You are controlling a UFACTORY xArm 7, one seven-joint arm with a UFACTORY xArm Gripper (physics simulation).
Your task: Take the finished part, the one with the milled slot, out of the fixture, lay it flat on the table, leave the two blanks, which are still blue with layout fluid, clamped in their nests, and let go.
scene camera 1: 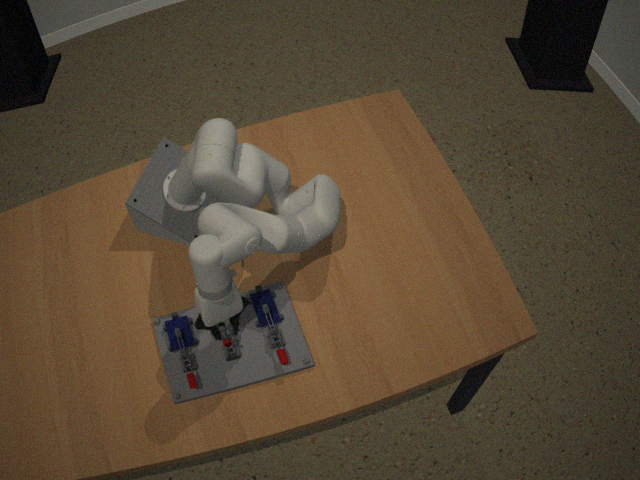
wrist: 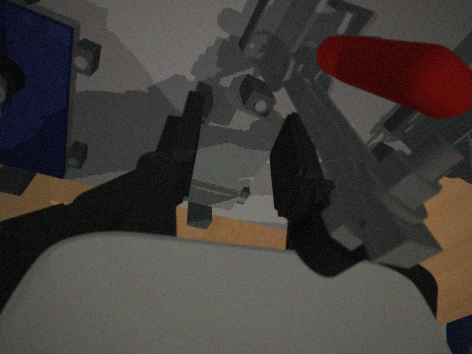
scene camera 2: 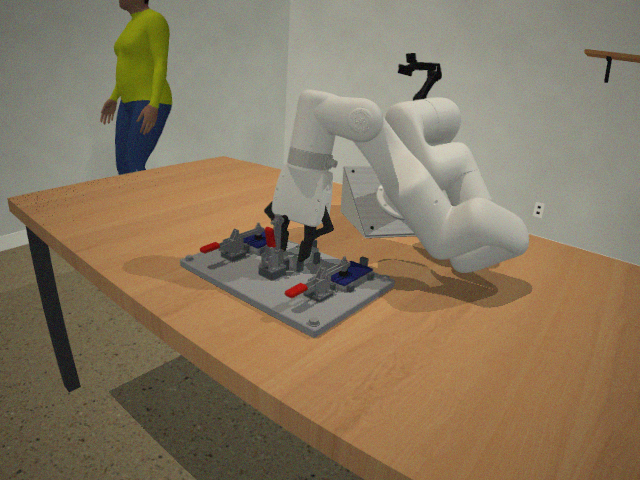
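Seen in the pictures: gripper, fingertip midpoint: point(wrist: 240, 126) point(scene camera 2: 291, 256); arm's base, origin of the base link: point(scene camera 1: 183, 190).
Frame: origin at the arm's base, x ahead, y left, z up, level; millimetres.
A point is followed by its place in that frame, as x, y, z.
Observation:
My gripper point(scene camera 1: 225, 326) @[405, 115, -25] point(scene camera 2: 293, 254) @[405, 115, -25] point(wrist: 240, 126) @[405, 115, -25] is down at the middle nest of the grey fixture plate point(scene camera 1: 248, 372) @[504, 160, -49] point(scene camera 2: 268, 297) @[500, 193, -49]. In the wrist view its black fingers stand partly apart, one on each side of the grey finished part point(wrist: 227, 162) @[384, 106, -23], and appear shut on it. The part is still low among the nest's stop blocks; its slot is hard to make out. In the scene views the gripper hides it. One blue blank point(scene camera 1: 258, 304) @[335, 193, -33] point(scene camera 2: 356, 271) @[329, 215, -33] point(wrist: 35, 110) @[347, 197, -33] and the other blue blank point(scene camera 1: 172, 338) @[418, -20, -28] point(scene camera 2: 253, 240) @[427, 4, -28] sit in the outer nests under clamp arms.
The middle clamp's red handle point(scene camera 1: 227, 342) @[464, 127, 44] point(scene camera 2: 270, 236) @[462, 132, 31] point(wrist: 395, 75) @[456, 133, 40] stands raised close beside one finger. The outer clamps' red handles point(scene camera 1: 282, 356) @[481, 244, -12] point(scene camera 1: 191, 380) @[536, 31, -8] lie low, pointing away from the robot base point(scene camera 1: 160, 206) @[60, -59, 19]. The fixture rests on the wooden table point(scene camera 1: 387, 289) @[304, 505, -64] point(scene camera 2: 465, 361) @[343, 483, -64].

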